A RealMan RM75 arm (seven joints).
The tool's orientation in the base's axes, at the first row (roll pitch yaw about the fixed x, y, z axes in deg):
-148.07 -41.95 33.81
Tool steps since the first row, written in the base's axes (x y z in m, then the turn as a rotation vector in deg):
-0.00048 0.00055 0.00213 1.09 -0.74 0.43
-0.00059 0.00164 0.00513 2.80 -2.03 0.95
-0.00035 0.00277 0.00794 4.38 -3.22 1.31
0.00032 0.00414 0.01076 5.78 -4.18 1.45
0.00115 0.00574 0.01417 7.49 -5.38 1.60
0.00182 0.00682 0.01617 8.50 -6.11 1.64
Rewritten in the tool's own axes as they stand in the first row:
0.00135 -0.00149 -0.00101 0.65 1.04 -0.64
0.00374 -0.00330 -0.00210 1.53 2.80 -1.64
0.00624 -0.00480 -0.00298 2.25 4.48 -2.48
0.00910 -0.00609 -0.00361 2.81 5.98 -3.05
0.01256 -0.00761 -0.00441 3.47 7.84 -3.75
0.01476 -0.00843 -0.00473 3.82 8.97 -4.14

